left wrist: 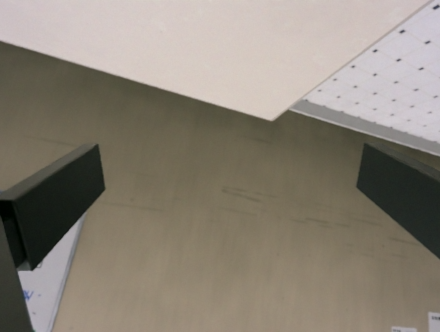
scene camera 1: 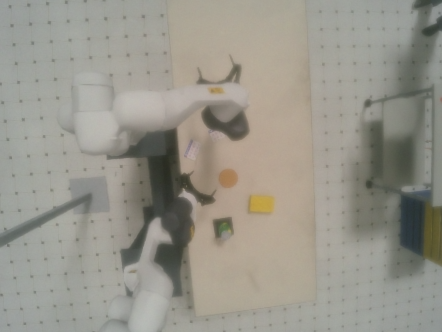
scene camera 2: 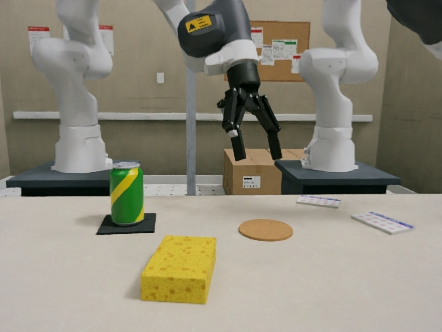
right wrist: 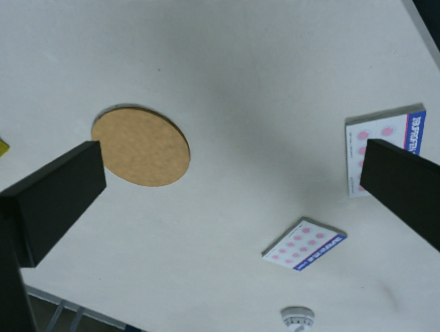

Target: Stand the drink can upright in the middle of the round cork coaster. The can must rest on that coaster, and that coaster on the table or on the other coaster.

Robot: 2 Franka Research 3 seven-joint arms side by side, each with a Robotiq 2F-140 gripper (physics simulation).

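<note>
The green and yellow drink can (scene camera 1: 225, 230) (scene camera 2: 127, 195) stands upright on a black square coaster (scene camera 1: 217, 221) (scene camera 2: 105, 229). The round cork coaster (scene camera 1: 228, 178) (scene camera 2: 265, 229) (right wrist: 142, 147) lies flat on the table, apart from the can, with nothing on it. My right gripper (scene camera 1: 203, 182) (scene camera 2: 258, 156) (right wrist: 233, 163) is open and empty, above the table on the robot's side of the cork coaster. My left gripper (scene camera 1: 215, 63) (left wrist: 231, 166) is open and empty, well away from both coasters; it does not show in scene camera 2.
A yellow sponge (scene camera 1: 262, 204) (scene camera 2: 179, 265) lies near both coasters. Two flat white packets lie beyond the cork coaster: one packet (scene camera 1: 192, 149) (scene camera 2: 318, 201) nearer the robot, the other packet (scene camera 1: 216, 134) (scene camera 2: 382, 222) farther out. A small white dial (right wrist: 298, 317) shows in the right wrist view.
</note>
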